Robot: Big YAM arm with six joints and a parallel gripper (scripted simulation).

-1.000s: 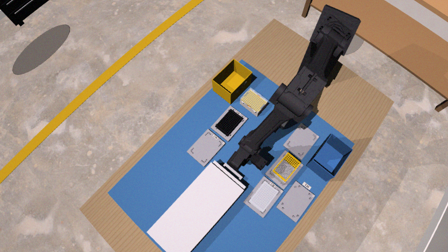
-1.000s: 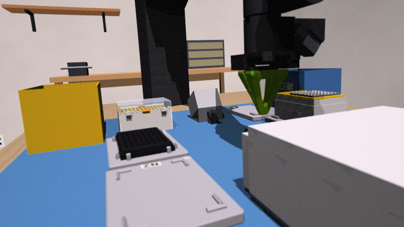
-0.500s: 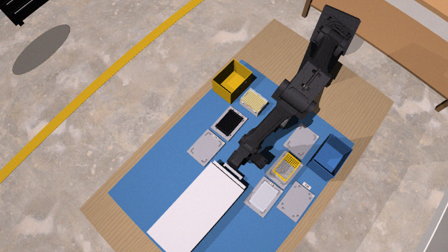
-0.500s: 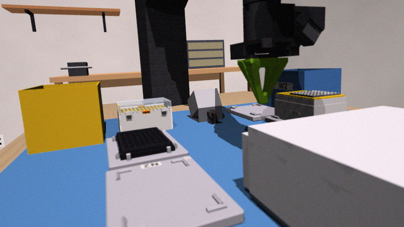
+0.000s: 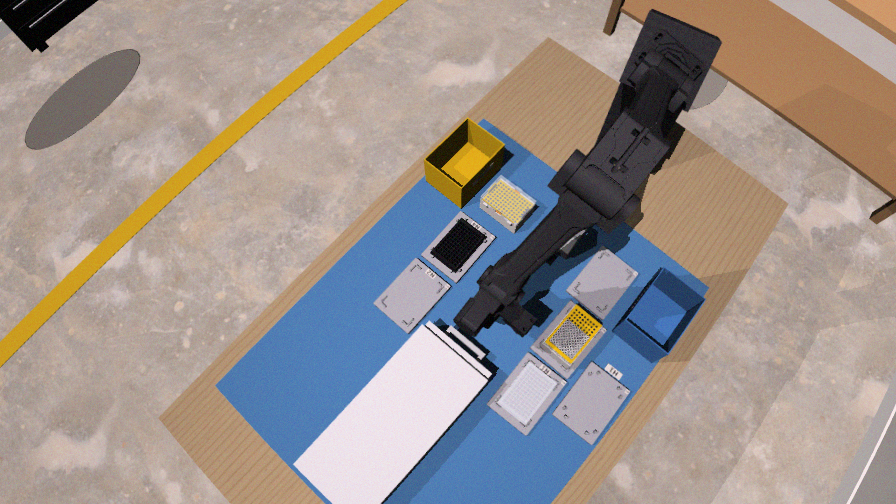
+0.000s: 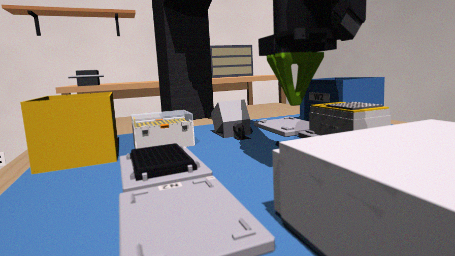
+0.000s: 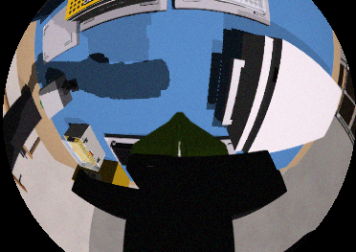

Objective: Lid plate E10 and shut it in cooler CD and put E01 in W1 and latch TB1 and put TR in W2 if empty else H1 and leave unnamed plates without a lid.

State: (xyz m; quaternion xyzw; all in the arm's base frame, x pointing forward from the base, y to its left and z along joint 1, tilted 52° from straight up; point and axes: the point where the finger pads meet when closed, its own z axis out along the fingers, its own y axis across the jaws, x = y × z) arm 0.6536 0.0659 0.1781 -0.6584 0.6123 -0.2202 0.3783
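The black plate lies 60 mm behind my hand, 200 mm to the right of it and 90 mm below it. From my hand the other things lie so: white assay plate: 190 mm ahead, 50 mm to the left, 90 mm below; then tip rack TR: 150 mm behind, 150 mm to the left, 50 mm below; then clear lid: 190 mm ahead, 50 mm to the left, 80 mm below.
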